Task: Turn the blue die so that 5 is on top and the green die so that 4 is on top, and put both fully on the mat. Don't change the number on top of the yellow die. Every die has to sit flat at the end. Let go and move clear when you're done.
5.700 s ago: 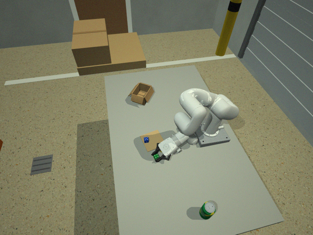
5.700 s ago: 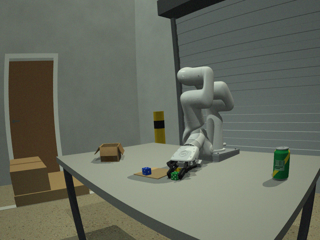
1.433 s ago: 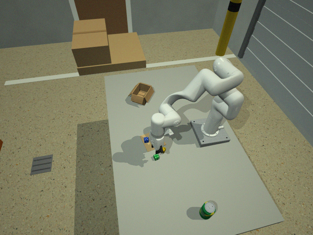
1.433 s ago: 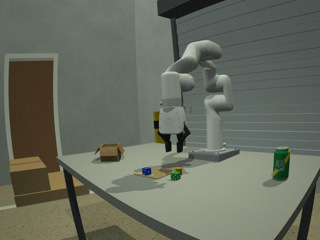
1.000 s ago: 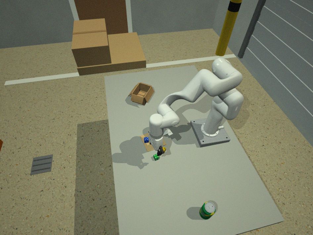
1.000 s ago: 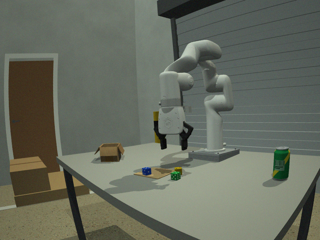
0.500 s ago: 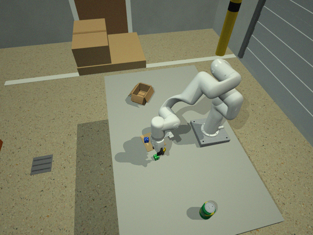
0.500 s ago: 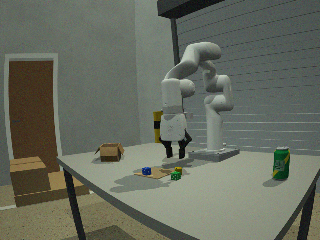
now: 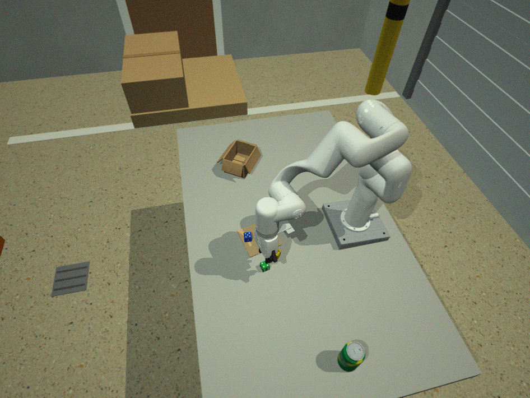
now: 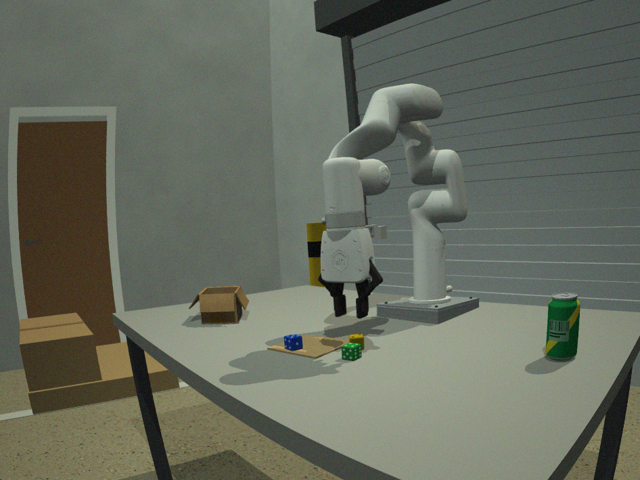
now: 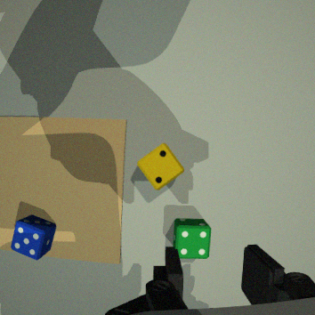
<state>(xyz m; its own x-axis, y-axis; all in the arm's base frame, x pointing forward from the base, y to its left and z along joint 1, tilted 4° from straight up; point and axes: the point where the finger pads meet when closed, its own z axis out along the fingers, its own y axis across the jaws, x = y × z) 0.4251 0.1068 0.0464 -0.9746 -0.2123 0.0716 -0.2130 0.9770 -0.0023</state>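
Now: hand 9 cm above the green die. The rest, counted from my hand: yellow die (9 cm below, 5 cm behind, 4 cm to the right); cardboard mat (14 cm to the right, 11 cm below, 1 cm behind); blue die (14 cm to the right, 9 cm below, 4 cm ahead).
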